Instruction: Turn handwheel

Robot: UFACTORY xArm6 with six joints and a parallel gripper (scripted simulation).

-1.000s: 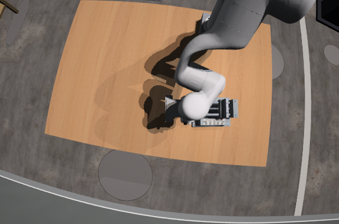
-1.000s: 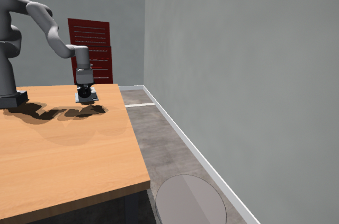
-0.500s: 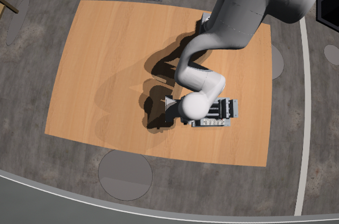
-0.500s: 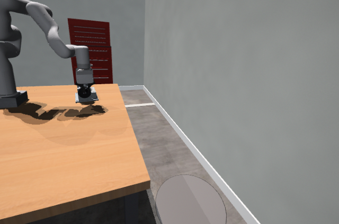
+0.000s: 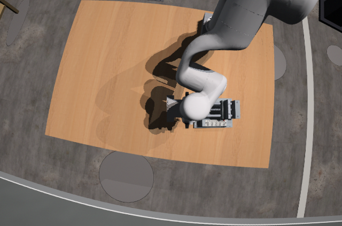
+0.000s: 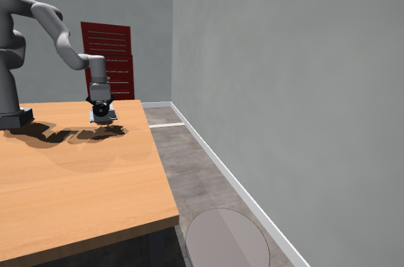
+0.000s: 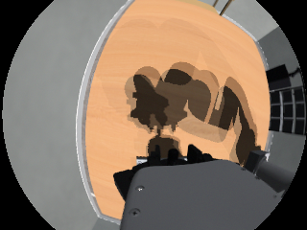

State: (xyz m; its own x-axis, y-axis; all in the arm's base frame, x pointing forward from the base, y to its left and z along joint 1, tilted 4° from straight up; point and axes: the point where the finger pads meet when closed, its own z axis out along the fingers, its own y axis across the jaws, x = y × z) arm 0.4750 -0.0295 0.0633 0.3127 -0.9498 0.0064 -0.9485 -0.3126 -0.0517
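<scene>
My gripper is now 20 mm to the right of the black handwheel. From my hand the other things lie so: stop 180 mm to the left, 50 mm behind, 10 mm below.
</scene>
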